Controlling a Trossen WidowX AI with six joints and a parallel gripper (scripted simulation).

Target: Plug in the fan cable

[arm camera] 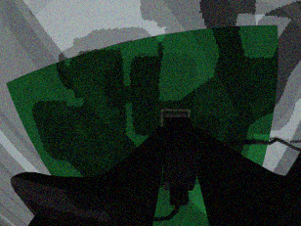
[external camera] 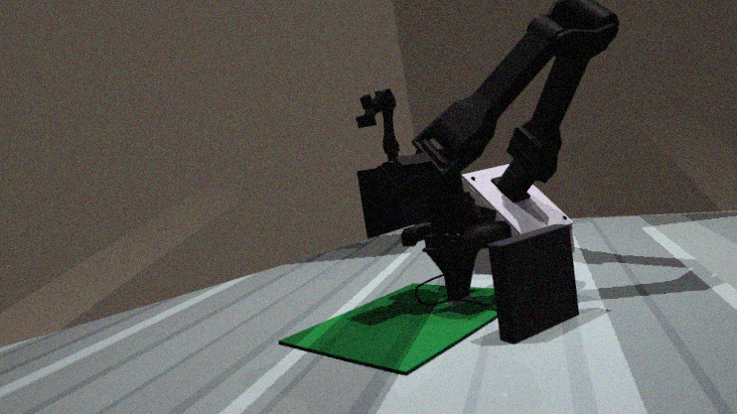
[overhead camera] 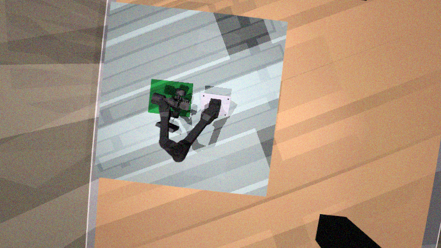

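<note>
Now: gripper tip 10 mm short of the fan plug and 10 mm below it. Round my gripper tip: black fan 60 mm ahead, 150 mm to the left, 40 mm above; green board 90 mm ahead, 30 mm to the right, 40 mm below; pale four-pin header 10 mm ahead, 20 mm below.
</note>
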